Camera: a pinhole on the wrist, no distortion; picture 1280 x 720 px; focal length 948.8 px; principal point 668.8 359.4 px. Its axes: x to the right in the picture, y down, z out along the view. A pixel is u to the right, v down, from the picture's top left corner.
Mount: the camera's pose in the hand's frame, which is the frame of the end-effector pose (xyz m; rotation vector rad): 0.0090 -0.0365 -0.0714 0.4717 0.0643 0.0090
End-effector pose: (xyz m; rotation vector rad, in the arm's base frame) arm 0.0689 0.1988 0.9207 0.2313 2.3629 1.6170
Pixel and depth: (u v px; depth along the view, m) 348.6 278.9 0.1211
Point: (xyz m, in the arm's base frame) 0.1043 0.1852 0.8177
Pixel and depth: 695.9 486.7 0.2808
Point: 0.0979 0.3341 0.7284
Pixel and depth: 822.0 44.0 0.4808
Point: 0.0518 0.3346 0.4425
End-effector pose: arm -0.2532 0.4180 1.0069 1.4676 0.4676 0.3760
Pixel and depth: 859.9 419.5 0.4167
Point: -0.0006 0.2033 0.8118
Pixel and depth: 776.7 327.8 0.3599
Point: -0.0748 0.2344 0.8030
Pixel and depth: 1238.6 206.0 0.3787
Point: 0.0744 0.3414 0.7410
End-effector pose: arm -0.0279 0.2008 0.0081 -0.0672 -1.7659 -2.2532
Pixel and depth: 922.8 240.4 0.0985
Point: -0.0914 0.2213 -0.0677
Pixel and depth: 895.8 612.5 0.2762
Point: -0.1675 0.3989 -0.0108
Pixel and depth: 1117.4 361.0 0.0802
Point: -0.0951 0.2043 -0.0498
